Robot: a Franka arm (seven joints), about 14 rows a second.
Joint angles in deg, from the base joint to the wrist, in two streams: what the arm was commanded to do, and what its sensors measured. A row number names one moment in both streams.
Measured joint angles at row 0: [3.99, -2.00, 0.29, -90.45, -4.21, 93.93, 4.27]
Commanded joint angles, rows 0 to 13: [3.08, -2.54, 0.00, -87.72, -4.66, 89.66, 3.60]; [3.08, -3.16, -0.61, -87.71, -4.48, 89.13, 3.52]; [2.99, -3.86, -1.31, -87.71, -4.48, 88.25, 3.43]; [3.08, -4.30, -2.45, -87.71, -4.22, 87.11, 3.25]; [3.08, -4.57, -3.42, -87.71, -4.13, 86.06, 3.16]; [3.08, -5.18, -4.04, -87.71, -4.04, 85.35, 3.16]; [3.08, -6.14, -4.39, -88.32, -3.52, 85.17, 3.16]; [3.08, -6.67, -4.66, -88.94, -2.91, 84.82, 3.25]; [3.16, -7.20, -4.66, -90.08, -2.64, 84.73, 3.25]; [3.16, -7.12, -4.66, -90.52, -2.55, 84.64, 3.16]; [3.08, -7.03, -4.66, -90.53, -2.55, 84.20, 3.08]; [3.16, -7.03, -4.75, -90.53, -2.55, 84.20, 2.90]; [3.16, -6.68, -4.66, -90.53, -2.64, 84.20, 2.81]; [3.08, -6.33, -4.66, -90.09, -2.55, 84.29, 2.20]
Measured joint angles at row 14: [3.72, -6.02, -4.89, -89.40, -3.63, 84.37, 4.21]
